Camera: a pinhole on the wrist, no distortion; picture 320 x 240 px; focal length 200.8 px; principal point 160.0 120.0 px. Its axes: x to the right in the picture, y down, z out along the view. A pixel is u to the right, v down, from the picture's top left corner.
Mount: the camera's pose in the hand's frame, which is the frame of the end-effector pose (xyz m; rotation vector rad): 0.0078 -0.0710 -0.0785 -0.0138 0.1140 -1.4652
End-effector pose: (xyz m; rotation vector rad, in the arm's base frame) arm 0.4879 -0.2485 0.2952 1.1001 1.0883 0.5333
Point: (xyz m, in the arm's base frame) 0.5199 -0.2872 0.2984
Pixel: 34 69
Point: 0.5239 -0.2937 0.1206
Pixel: 305 159
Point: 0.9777 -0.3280 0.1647
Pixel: 155 171
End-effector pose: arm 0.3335 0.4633 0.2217 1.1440 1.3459 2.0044
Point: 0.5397 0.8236 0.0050
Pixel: 273 123
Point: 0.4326 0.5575 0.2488
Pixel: 88 128
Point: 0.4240 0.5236 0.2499
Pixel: 61 111
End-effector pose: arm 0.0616 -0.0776 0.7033 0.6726 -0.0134 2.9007
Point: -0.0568 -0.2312 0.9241
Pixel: outside the picture
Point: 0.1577 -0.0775 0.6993
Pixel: outside the picture
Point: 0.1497 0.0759 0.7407
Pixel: 269 28
